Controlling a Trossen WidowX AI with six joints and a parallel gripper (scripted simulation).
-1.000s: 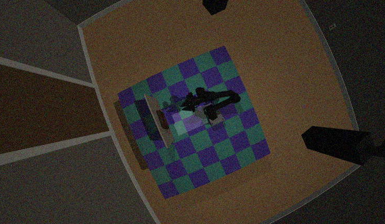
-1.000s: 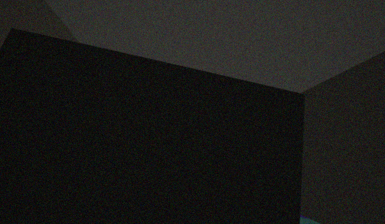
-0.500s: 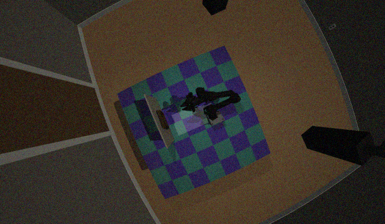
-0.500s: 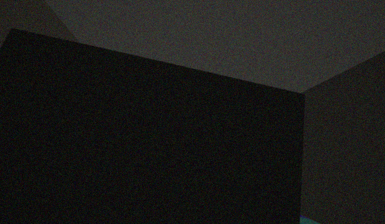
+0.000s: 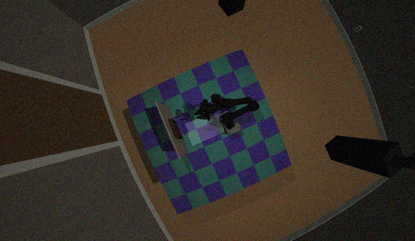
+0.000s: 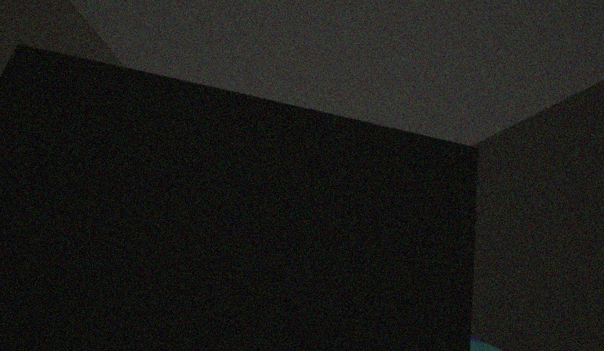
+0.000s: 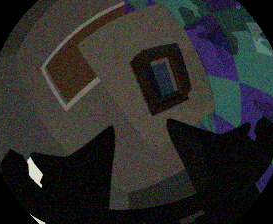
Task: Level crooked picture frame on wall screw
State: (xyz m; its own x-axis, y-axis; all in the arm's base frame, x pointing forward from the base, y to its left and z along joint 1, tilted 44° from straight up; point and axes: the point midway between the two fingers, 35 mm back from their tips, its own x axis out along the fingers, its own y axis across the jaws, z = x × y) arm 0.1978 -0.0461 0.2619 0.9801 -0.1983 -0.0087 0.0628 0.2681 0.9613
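Now: the dark picture frame 200 mm ahead of my gripper tip and 80 mm below it. From my gripper tip the other things lie so: pale wall panel 210 mm ahead, 100 mm below, 20 mm to the right.
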